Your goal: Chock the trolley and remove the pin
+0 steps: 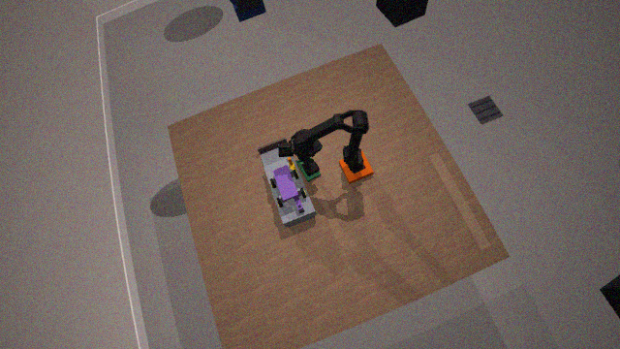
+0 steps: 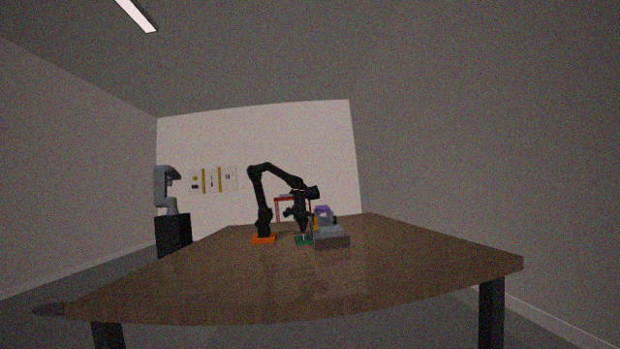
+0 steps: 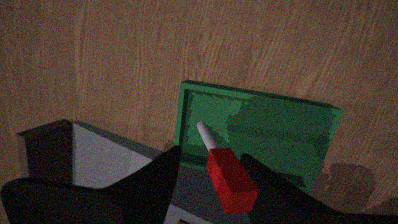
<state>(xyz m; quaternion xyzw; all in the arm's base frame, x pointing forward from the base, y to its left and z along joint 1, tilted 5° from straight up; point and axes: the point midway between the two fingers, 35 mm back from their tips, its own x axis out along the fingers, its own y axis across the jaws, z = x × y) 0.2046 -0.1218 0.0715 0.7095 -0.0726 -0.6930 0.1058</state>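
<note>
The red-headed stop pin is 1 cm below my gripper tip. From my gripper tip the other things lie so: yellow chock (7 cm ahead, 1 cm to the left, 3 cm above); purple trolley (13 cm ahead, 10 cm to the left, 6 cm above).
</note>
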